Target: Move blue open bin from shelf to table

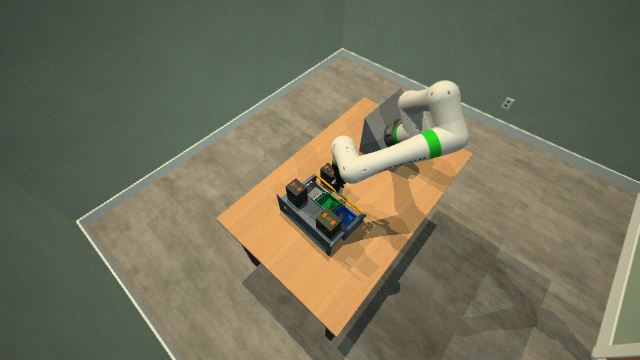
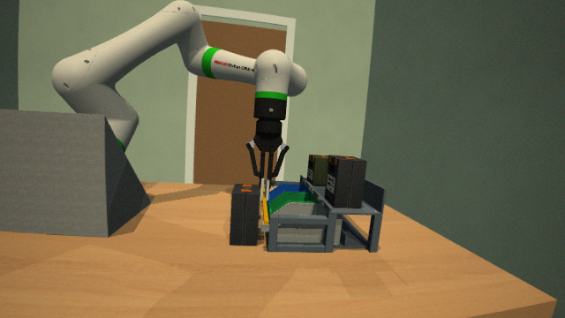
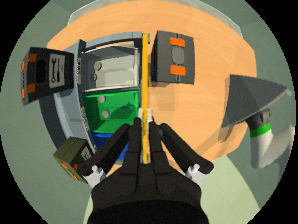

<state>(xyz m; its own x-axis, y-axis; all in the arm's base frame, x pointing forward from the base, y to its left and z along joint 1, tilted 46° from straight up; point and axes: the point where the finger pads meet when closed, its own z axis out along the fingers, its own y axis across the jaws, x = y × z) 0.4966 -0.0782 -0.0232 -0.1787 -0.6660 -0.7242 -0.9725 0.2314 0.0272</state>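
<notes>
The green bin is 10 cm ahead of my hand, 2 cm to the right of it and 6 cm below it. Round my hand: grey bin (8 cm ahead, 13 cm to the right, 6 cm below); then black box (7 cm behind, 11 cm to the right, 4 cm below); then yellow rod (3 cm below).
</notes>
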